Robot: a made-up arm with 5 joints.
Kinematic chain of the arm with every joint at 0, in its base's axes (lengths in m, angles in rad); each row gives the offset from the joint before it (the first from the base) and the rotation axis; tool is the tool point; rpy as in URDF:
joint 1: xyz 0 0 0.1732 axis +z
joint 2: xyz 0 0 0 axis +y
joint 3: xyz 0.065 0 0.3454 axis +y
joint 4: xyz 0.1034 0 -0.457 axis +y
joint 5: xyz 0.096 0 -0.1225 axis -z
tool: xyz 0 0 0 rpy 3.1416 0 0
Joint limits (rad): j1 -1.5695..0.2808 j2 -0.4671..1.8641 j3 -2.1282..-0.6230 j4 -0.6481..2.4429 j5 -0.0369..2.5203
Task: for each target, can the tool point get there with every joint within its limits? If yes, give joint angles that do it. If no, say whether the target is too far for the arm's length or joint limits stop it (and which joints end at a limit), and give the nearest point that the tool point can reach.
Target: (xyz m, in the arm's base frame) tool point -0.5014 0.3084 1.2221
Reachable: no: too far | nearest point -0.0480 0.0295 1.0672 | short by 0.554 m
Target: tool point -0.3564 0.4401 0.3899
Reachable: no: joint limits stop it (at a limit: joint 2, joint 3) | nearest point -0.1144 0.1413 -0.1112 | short by 0.632 m
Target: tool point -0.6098 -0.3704 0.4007
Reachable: no: joint limits stop it (at a limit: joint 1) | nearest point 0.0005 -0.3696 0.4007 | short by 0.610 m
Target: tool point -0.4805 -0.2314 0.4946
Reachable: no: joint limits stop it (at a limit: joint 1, joint 2, joint 4) | nearest point 0.0004 -0.3297 0.4897 | short by 0.491 m
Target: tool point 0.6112 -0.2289 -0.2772
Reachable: yes | joints -0.3584 1.2239 -1.3635 -0.3105 2.2293
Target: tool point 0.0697 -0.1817 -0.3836
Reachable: yes | joints -1.2047 1.3475 -1.0396 1.2042 1.4082
